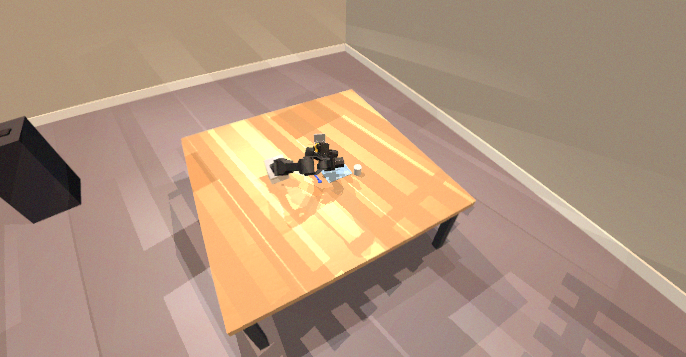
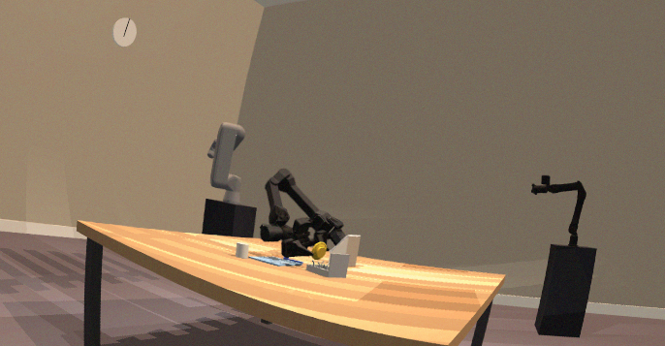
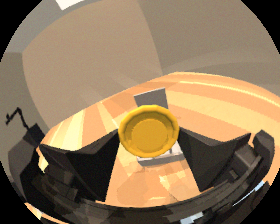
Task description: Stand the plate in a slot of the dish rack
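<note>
My gripper tip is 40 mm to the right of the dish rack, 40 mm above it and 30 mm short of it. Also, from my gripper tip: blue mat: 160 mm to the right, 60 mm below; then blue spoon: 160 mm to the right, 110 mm behind, 60 mm below; then plate: 10 mm to the right.
</note>
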